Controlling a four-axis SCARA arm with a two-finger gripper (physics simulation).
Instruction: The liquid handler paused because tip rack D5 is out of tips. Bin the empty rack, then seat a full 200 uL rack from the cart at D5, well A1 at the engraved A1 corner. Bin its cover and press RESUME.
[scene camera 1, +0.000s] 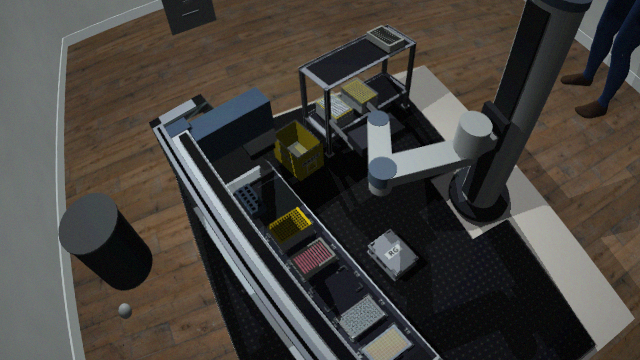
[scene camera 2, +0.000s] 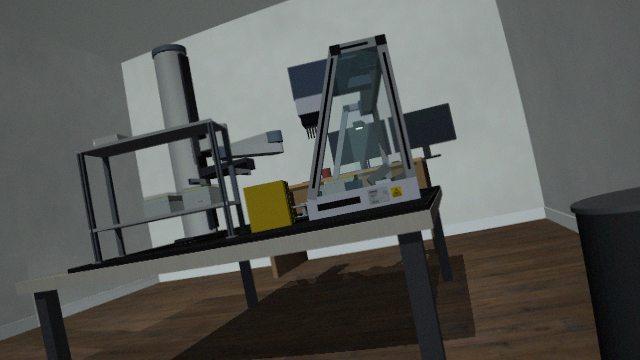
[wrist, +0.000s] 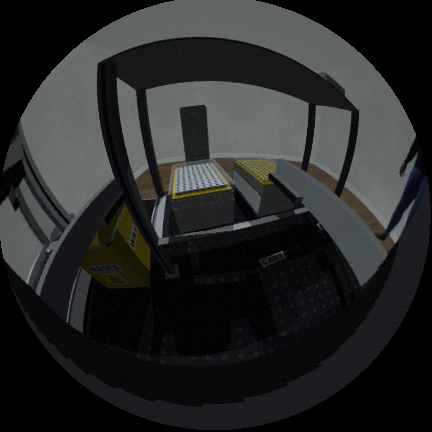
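Where they show: gripper, fingertip midpoint: (scene camera 1: 349, 112) (scene camera 2: 211, 176) (wrist: 194, 171); arm's base, origin of the base link: (scene camera 1: 478, 194).
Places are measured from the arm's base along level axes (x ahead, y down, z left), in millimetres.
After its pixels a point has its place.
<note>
My gripper (scene camera 1: 350, 114) {x 357, y -218, z -422 mm} (wrist: 194, 171) {x 357, y -218, z -422 mm} is open and empty, its two fingers wide apart and pointing at the cart's lower shelf. On that shelf of the cart (scene camera 1: 327, 117) {x 445, y -232, z -422 mm} (scene camera 2: 87, 205) {x 53, y -194, z -677 mm} (wrist: 106, 110) {x 436, y -296, z -423 mm} stand a rack with white tips and a yellow rim (scene camera 1: 334, 109) {x 384, y -183, z -492 mm} (scene camera 2: 200, 196) (wrist: 201, 179) {x 359, y -183, z -481 mm}, nearer the bin, and a rack with a yellow top (scene camera 1: 359, 94) {x 259, y -183, z -523 mm} (scene camera 2: 162, 204) (wrist: 257, 172) {x 273, y -183, z -503 mm}. A clear cover shows faintly over the white-tip rack. A yellow rack with dark holes (scene camera 1: 290, 225) {x 719, y -132, z -133 mm} sits on the deck. The yellow waste bin (scene camera 1: 312, 162) {x 535, y -79, z -374 mm} (scene camera 2: 267, 207) {x 583, y -78, z -529 mm} (wrist: 117, 255) {x 485, y -125, z -390 mm} holds something pale. RESUME cannot be made out.
A grey rack (scene camera 1: 386, 37) {x 119, y -391, z -570 mm} (scene camera 2: 110, 139) {x 150, y -381, z -636 mm} stands on the cart's top shelf. Beside the yellow deck rack are a pink-filled plate (scene camera 1: 314, 258) {x 692, y -86, z -13 mm} and a blue tube rack (scene camera 1: 248, 199) {x 808, y -106, z -307 mm}. A grey RG box (scene camera 1: 392, 254) {x 454, y -62, z 79 mm} lies on the table. A cart post rises between bin and racks.
</note>
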